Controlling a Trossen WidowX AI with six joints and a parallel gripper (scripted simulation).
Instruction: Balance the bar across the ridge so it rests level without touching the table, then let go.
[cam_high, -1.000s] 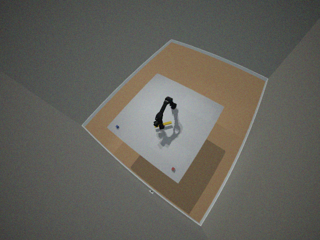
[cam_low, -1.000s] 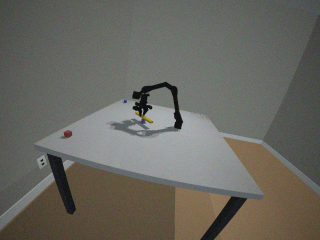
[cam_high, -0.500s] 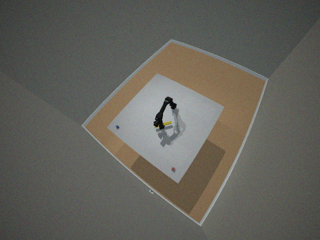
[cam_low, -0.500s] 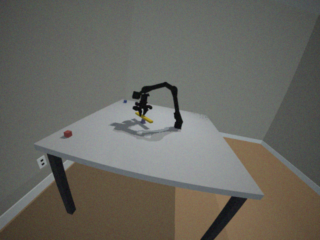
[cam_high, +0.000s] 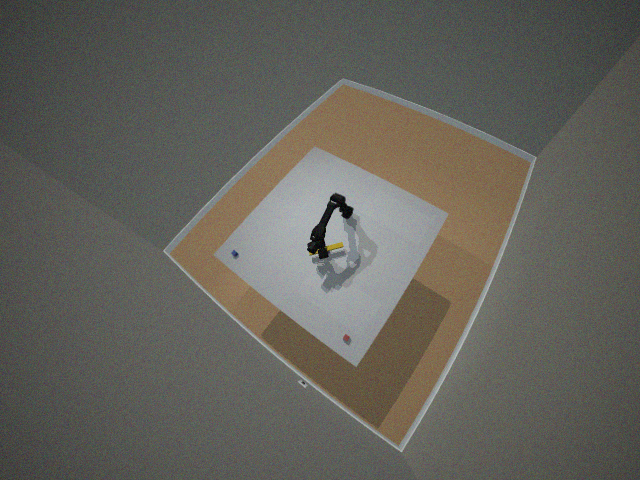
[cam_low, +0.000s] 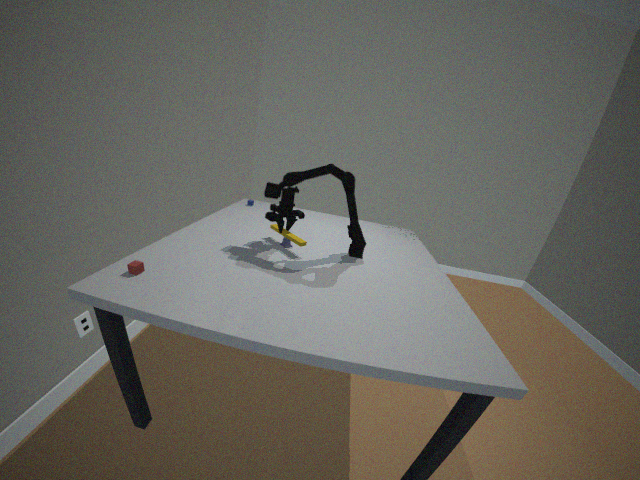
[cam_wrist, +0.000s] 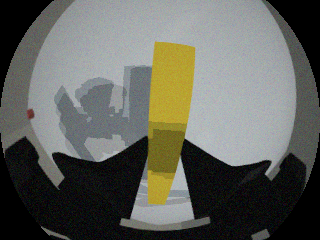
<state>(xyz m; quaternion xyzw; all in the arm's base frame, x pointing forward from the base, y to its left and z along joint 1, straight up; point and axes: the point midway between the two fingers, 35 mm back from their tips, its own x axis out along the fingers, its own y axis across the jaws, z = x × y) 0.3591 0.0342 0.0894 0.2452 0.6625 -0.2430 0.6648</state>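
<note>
The yellow bar lies 2 cm to the left of my gripper tip and 2 cm behind it. From my gripper tip the other things lie so: small red cube (47 cm to the left, 38 cm ahead, 4 cm below); small blue cube (53 cm to the right, 38 cm ahead, 4 cm below).
</note>
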